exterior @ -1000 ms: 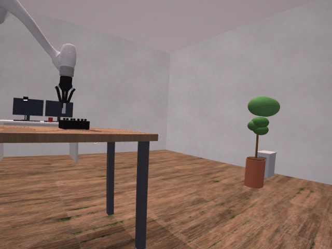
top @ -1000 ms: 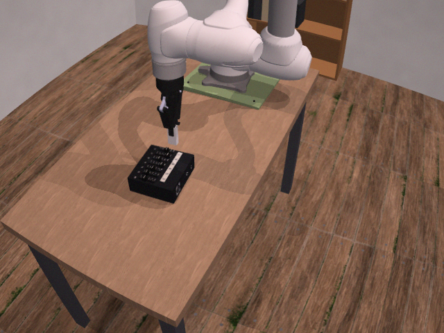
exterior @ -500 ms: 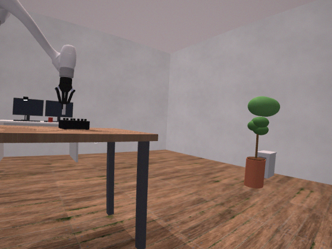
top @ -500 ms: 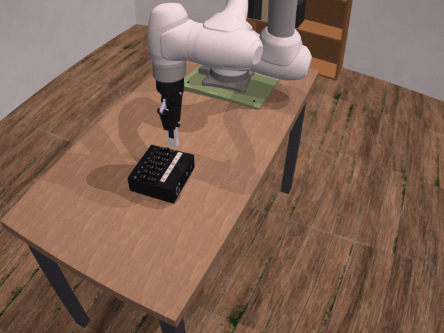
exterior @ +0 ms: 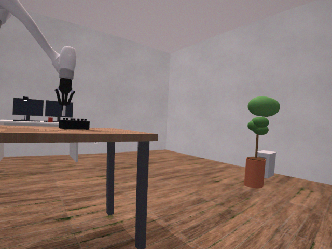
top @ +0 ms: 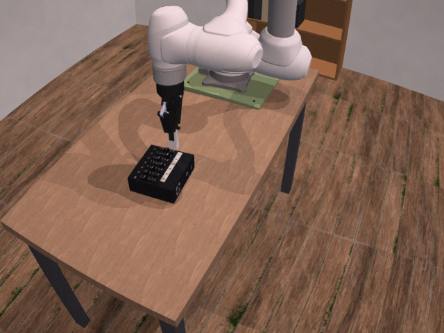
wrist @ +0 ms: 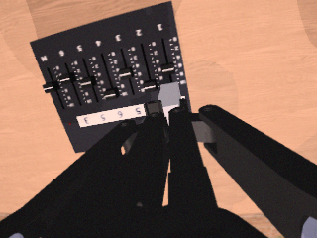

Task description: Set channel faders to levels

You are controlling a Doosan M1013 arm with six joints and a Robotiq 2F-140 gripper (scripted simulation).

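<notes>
My gripper is now 50 mm above the channel 1 fader and 20 mm to the left of it. From my hand the other things lie so: channel 6 fader (110 mm ahead, 50 mm below, 40 mm to the right); channel 2 fader (50 mm below, 20 mm ahead, 10 mm to the right); channel 4 fader (70 mm ahead, 50 mm below, 10 mm to the right).
</notes>
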